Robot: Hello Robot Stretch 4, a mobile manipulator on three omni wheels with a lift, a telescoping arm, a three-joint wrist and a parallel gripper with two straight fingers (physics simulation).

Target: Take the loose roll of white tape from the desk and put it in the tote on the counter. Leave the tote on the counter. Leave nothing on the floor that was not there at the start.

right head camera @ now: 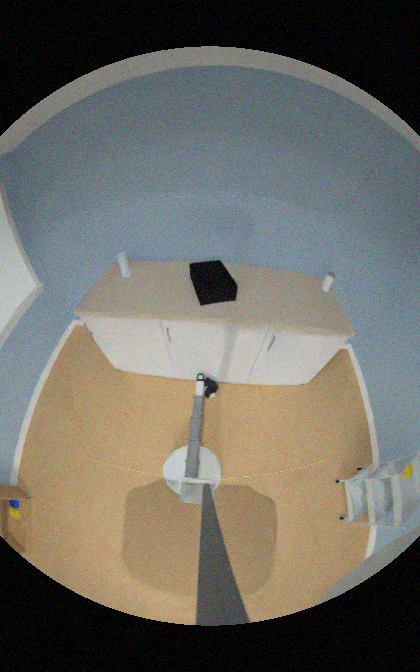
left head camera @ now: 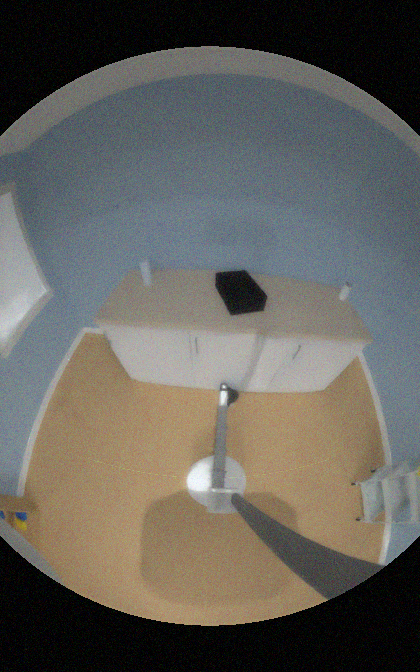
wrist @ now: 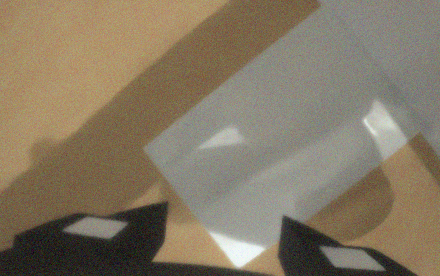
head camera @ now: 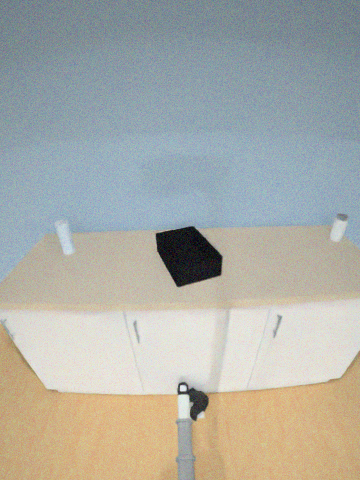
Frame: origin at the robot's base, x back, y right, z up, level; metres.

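Where they show: gripper, fingertip midpoint: (wrist: 222,228) (head camera: 198,414).
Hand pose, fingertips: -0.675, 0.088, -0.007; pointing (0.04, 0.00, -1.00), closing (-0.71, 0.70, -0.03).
Things, the pixels of their top centre, and the offset from my fingertips, as dx, dy, dz. "*": a spot on its surface instead. Level surfaces: height alone.
- tote at its top centre: (head camera: 186,243) -0.323, -0.049, +0.990
- counter at its surface level: dz +0.890
- counter's left end at a spot on its surface: (head camera: 65,237) * -0.429, -0.650, +0.989
- right end at a spot on its surface: (head camera: 339,228) * -0.450, +0.786, +0.974
The tote (head camera: 187,256) (left head camera: 240,293) (right head camera: 213,282) is a black box on the pale wood top of the counter (head camera: 270,272) (left head camera: 175,305) (right head camera: 150,300), near its middle. My gripper (head camera: 199,404) (wrist: 222,228) is at the end of the arm, low in front of the white counter doors and over the floor in the head view. In the wrist view its two black fingers stand wide apart with nothing between them. The roll of white tape does not show in these views, and I cannot make out the desk.
White cylinders stand at the counter's left end (head camera: 65,237) (right head camera: 124,265) and right end (head camera: 339,228) (right head camera: 328,282). A pale shelved cart (right head camera: 370,500) is at the right. A wooden piece (right head camera: 15,492) with blue and yellow things is at the left. Grey surfaces (wrist: 280,115) lie beyond the fingers.
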